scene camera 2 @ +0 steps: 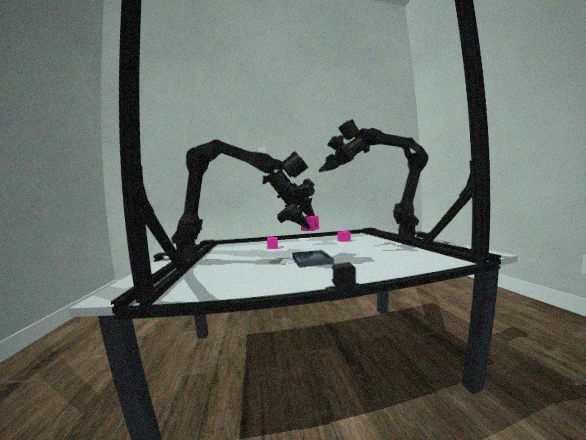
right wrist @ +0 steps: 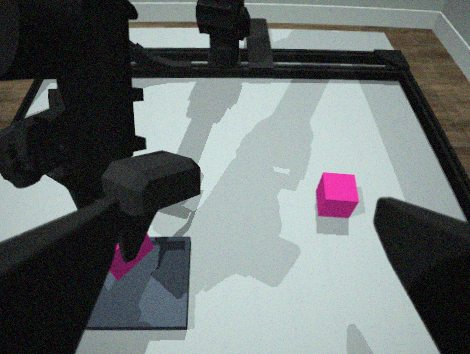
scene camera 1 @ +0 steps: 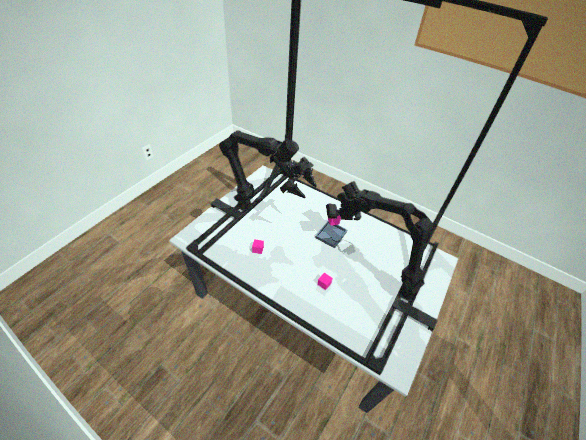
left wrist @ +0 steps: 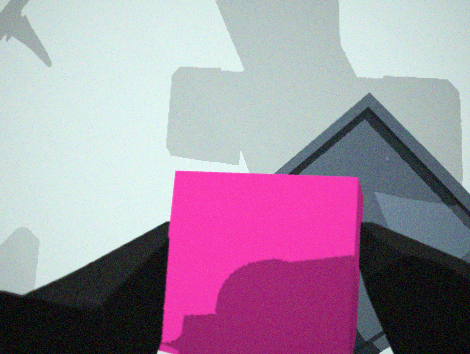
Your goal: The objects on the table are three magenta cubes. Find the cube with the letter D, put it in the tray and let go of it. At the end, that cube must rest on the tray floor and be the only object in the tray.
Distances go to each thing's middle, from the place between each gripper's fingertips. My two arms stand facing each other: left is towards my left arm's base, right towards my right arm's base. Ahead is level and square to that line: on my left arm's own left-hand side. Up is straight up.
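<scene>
Dark tray point(left wrist: 405, 189): my right gripper 310 mm above it, 90 mm to the right of it, 120 mm past it.
My left gripper: 110 mm above the dark tray, 10 mm to the right of it.
</scene>
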